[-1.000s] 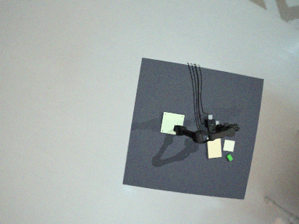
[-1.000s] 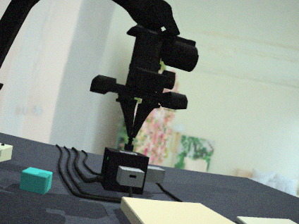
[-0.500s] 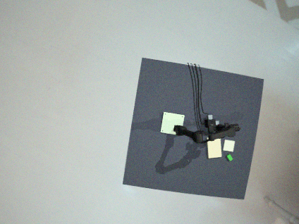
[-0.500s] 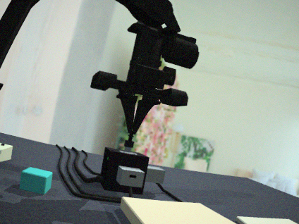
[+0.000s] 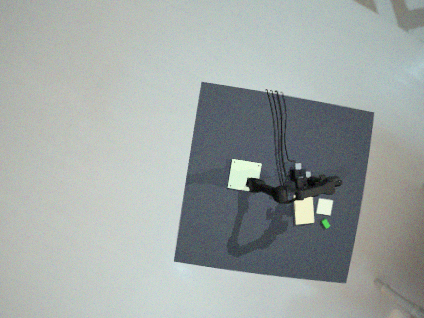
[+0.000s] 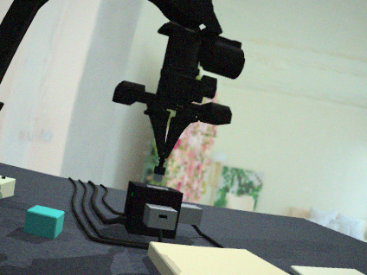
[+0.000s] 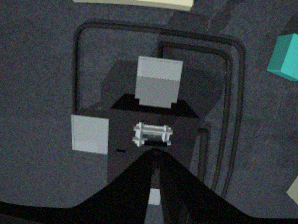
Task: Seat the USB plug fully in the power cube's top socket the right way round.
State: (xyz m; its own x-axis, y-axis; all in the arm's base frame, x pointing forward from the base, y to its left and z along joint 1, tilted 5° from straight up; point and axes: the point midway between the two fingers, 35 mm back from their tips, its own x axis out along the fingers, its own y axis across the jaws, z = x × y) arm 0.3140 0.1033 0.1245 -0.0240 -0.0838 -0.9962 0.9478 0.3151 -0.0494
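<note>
Right now the socket is 6 cm below my gripper tip and 1 cm to the left of it. The rest, counted from my gripper tip: cream slab: 20 cm to the right, 12 cm below, 10 cm ahead; usb plug: 2 cm below; teal block: 13 cm to the right, 13 cm behind, 11 cm below.
</note>
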